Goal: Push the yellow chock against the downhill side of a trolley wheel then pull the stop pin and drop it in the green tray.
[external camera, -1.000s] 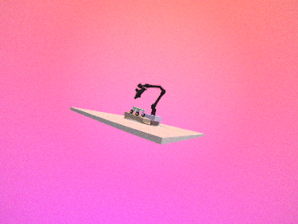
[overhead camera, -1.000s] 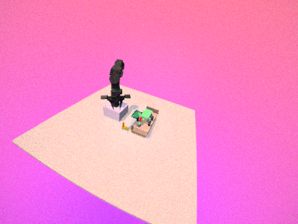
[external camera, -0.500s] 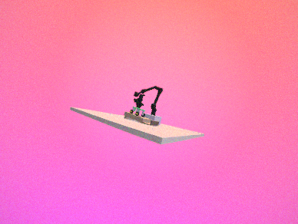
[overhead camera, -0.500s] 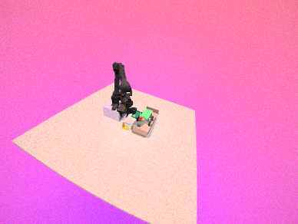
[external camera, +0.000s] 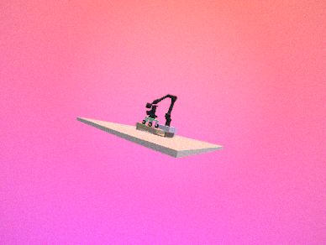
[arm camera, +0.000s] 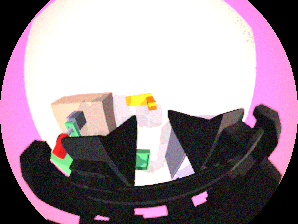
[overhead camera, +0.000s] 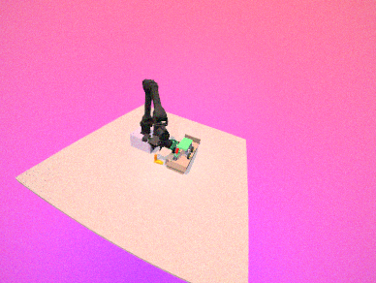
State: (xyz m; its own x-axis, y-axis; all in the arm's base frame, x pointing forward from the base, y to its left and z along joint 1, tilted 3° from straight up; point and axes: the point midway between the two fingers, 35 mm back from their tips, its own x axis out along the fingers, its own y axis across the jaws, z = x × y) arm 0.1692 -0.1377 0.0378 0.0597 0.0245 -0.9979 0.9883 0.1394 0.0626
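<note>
Now: the yellow chock 10 mm ahead of my gripper tip, 10 mm to the left of it and 90 mm below it. Round my gripper tip: trolley (150 mm ahead, 130 mm to the left); red-headed stop pin (130 mm ahead, 30 mm to the left, 10 mm above).
</note>
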